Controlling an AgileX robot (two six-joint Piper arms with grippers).
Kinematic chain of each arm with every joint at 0, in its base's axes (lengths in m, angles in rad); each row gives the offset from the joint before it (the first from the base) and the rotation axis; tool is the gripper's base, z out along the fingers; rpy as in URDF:
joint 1: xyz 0 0 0.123 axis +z
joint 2: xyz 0 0 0 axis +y
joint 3: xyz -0.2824 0 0.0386 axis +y
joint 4: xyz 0.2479 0 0.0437 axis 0.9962 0 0.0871
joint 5: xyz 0 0 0 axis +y
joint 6: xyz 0.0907 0 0.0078 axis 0.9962 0 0.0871
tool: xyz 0 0 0 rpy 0 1.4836 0
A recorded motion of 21 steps. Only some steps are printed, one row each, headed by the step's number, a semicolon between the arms.
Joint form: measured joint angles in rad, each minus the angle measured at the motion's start. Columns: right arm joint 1, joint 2, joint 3, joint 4, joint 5, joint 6; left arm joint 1, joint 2, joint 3, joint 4, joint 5, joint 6.
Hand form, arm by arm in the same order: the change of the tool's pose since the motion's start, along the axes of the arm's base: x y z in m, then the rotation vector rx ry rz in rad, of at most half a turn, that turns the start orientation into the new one. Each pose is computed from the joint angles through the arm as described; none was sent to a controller.
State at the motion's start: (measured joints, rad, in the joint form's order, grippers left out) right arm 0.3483 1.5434 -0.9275 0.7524 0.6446 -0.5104; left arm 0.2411 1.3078 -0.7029 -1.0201 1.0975 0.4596
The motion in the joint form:
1: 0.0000 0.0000 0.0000 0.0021 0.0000 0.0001; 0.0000 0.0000 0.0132 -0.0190 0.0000 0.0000
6: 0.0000 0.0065 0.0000 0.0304 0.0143 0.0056; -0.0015 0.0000 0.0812 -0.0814 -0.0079 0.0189
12: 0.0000 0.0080 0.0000 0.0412 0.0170 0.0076; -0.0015 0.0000 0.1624 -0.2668 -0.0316 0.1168
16: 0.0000 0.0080 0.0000 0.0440 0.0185 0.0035; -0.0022 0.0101 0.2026 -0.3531 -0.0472 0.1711
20: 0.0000 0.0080 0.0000 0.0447 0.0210 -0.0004; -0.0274 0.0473 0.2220 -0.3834 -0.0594 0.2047
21: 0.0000 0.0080 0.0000 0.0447 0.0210 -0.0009; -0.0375 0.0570 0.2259 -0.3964 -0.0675 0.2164
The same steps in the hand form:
1: 0.0000 0.0001 0.0001 0.0017 0.0007 -0.0011; -0.0013 -0.0011 -0.0021 -0.0191 0.0089 0.0095
6: -0.0005 0.0019 -0.0012 0.0253 0.0295 -0.0112; -0.0092 -0.0056 -0.0147 -0.0755 0.0460 0.0359
12: -0.0005 0.0025 -0.0013 0.0344 0.0374 -0.0166; -0.0127 -0.0111 -0.0232 -0.1898 0.0096 0.1071
16: -0.0006 0.0026 -0.0012 0.0356 0.0371 -0.0139; -0.0137 -0.0125 -0.0299 -0.2324 -0.0015 0.1468
20: -0.0008 0.0027 -0.0013 0.0352 0.0371 -0.0097; -0.0129 -0.0171 -0.0402 -0.2413 0.0244 0.1386
21: -0.0008 0.0027 -0.0013 0.0351 0.0368 -0.0093; -0.0122 -0.0188 -0.0427 -0.2420 0.0268 0.1383

